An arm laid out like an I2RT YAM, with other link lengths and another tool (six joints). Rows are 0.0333 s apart.
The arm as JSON. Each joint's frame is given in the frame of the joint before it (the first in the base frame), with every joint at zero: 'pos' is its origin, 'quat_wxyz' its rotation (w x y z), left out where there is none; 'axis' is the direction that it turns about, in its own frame. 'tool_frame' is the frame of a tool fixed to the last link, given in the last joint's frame.
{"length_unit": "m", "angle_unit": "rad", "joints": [
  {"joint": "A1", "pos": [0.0, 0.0, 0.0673], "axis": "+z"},
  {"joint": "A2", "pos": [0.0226, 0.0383, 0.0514], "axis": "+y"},
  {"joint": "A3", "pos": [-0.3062, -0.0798, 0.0], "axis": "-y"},
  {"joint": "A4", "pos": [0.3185, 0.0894, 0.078], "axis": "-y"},
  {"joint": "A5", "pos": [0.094, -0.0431, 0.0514], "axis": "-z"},
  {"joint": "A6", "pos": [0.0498, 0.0, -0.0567], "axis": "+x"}
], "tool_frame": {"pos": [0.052, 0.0, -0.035], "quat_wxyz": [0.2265, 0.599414, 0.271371, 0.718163]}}
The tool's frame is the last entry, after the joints.
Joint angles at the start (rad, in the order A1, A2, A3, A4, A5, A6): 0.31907 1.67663 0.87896 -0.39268 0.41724 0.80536
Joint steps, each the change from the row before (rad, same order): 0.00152 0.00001 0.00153 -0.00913 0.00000 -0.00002; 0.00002 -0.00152 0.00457 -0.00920 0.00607 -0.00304; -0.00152 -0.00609 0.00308 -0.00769 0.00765 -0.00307; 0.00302 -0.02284 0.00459 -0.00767 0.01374 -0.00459; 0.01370 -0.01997 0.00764 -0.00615 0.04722 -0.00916; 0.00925 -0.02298 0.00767 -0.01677 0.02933 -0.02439; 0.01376 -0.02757 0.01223 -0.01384 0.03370 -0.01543; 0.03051 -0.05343 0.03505 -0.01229 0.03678 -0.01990; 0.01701 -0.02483 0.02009 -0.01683 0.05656 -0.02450
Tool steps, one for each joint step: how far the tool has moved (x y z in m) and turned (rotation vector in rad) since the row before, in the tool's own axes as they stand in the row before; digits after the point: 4 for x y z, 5 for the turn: -0.0010 -0.0002 -0.0009 0.00081 -0.00641 -0.00432; 0.0008 0.0013 -0.0011 -0.00540 -0.00233 -0.00538; 0.0014 0.0024 -0.0018 -0.00778 0.00140 -0.00260; 0.0061 0.0035 -0.0065 -0.01121 0.01997 -0.00077; 0.0074 0.0032 -0.0069 -0.03753 0.02761 -0.01772; 0.0056 0.0045 -0.0081 -0.01983 0.01751 -0.02906; 0.0094 0.0046 -0.0101 -0.02422 0.02952 -0.01743; 0.0258 0.0065 -0.0219 -0.02080 0.07889 -0.00498; 0.0115 0.0077 -0.0108 -0.04370 0.03090 -0.02830
